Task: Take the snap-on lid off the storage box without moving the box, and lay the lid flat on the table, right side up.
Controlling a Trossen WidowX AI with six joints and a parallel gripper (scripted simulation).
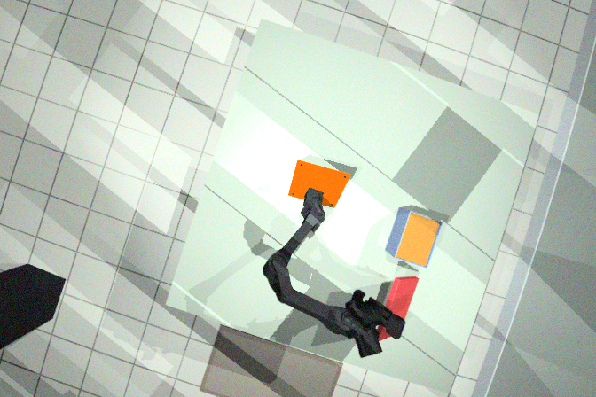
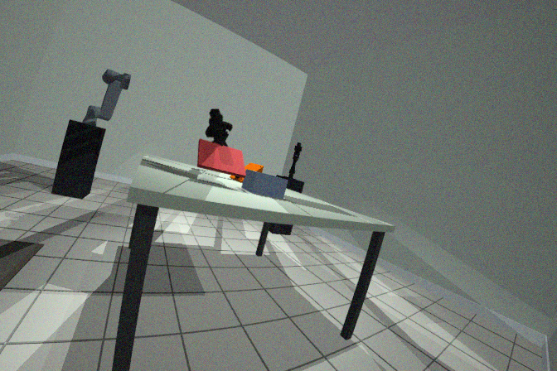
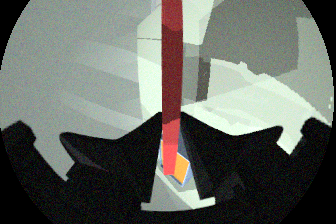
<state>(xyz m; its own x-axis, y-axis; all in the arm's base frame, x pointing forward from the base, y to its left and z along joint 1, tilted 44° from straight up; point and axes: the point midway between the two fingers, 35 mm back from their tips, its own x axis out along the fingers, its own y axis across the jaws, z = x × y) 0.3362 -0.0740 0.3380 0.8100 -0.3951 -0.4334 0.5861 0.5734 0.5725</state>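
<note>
My gripper tip is 6 cm short of the red lid and 5 cm above it. Round my gripper tip: grey-blue storage box: 27 cm to the left, 13 cm below, 6 cm ahead.
</note>
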